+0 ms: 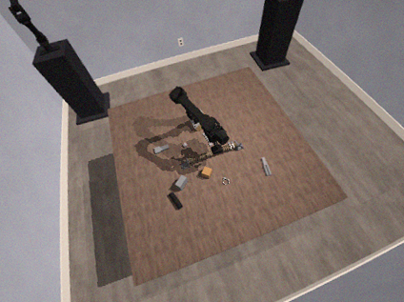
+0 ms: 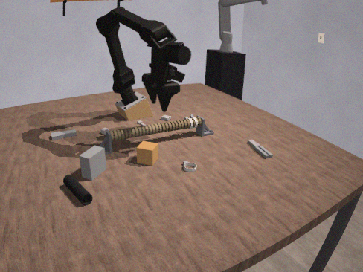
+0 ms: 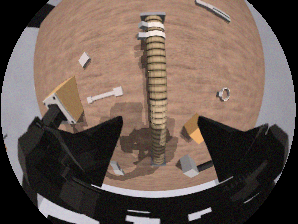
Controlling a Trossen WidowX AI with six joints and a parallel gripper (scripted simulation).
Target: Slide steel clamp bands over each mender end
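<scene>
The orange cube is 13 cm below my hand, 11 cm ahead of it and 8 cm to the right of it. The rest, counted from my hand: grey cube: 25 cm to the right, 14 cm ahead, 12 cm below; then black cylinder: 31 cm to the right, 23 cm ahead, 14 cm below.
</scene>
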